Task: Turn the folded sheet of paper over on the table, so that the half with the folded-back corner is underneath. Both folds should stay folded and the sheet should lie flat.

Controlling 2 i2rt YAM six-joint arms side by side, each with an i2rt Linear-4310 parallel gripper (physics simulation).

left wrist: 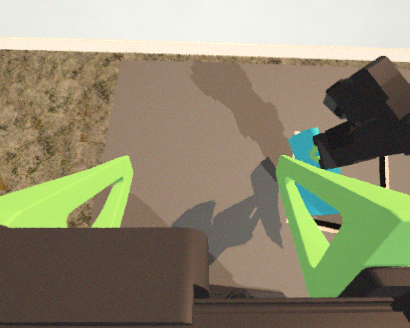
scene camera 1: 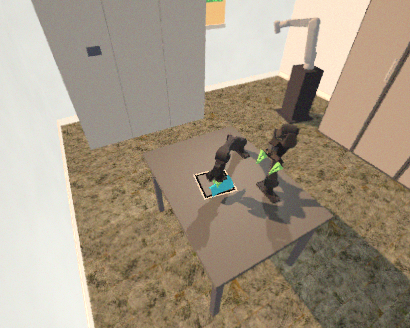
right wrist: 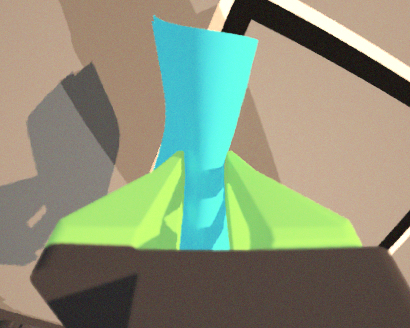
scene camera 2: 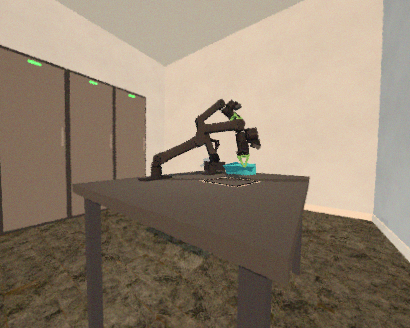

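Observation:
The cyan folded sheet (scene camera 1: 226, 186) (scene camera 2: 232, 169) (left wrist: 305, 142) (right wrist: 210, 85) hangs a little above the table, bent where my right gripper (scene camera 1: 217, 183) (scene camera 2: 244, 164) (right wrist: 204, 162) is shut on it. In the right wrist view the sheet runs between the fingertips and its far end flares out. The folded-back corner cannot be made out. My left gripper (scene camera 1: 269, 162) (scene camera 2: 235, 116) (left wrist: 204, 163) is wide open and empty, high above the table and apart from the sheet, to the right of it in scene camera 1.
A black and cream rectangle outline (scene camera 1: 199, 185) (scene camera 2: 236, 186) (left wrist: 384, 172) (right wrist: 330, 51) lies on the table (scene camera 1: 240, 240) (scene camera 2: 170, 200) below the sheet. The right arm reaches over it. A pale arm on a dark pedestal (scene camera 1: 301, 92) stands on the floor behind the table.

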